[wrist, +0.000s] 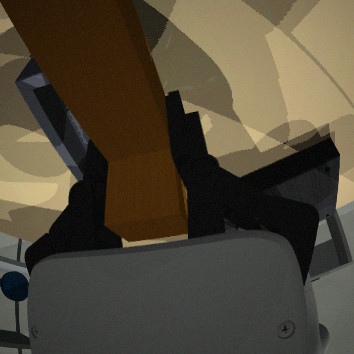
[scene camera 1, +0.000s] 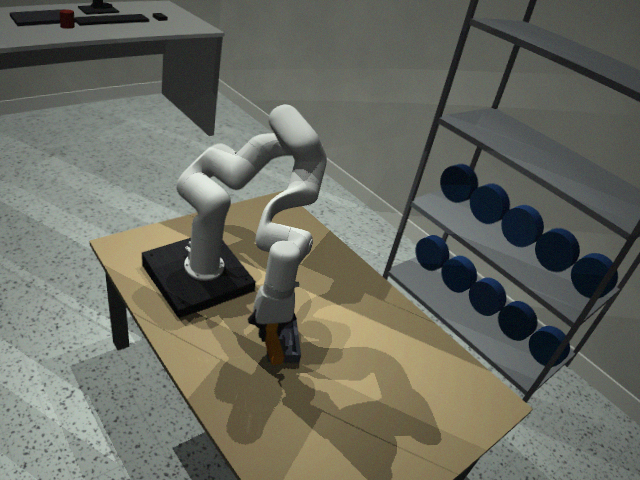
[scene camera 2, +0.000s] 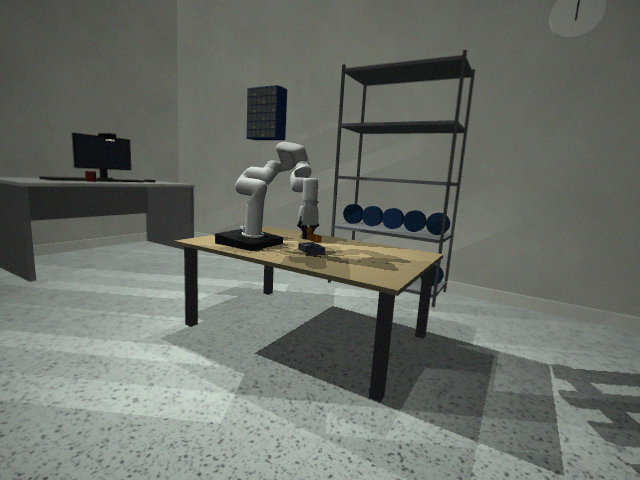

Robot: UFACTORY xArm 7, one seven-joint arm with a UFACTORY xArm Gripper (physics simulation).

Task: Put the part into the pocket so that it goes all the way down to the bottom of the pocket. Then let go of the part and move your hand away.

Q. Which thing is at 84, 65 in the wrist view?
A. An orange block.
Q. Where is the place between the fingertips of the gripper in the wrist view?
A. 144, 118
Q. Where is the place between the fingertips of the gripper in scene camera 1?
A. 268, 337
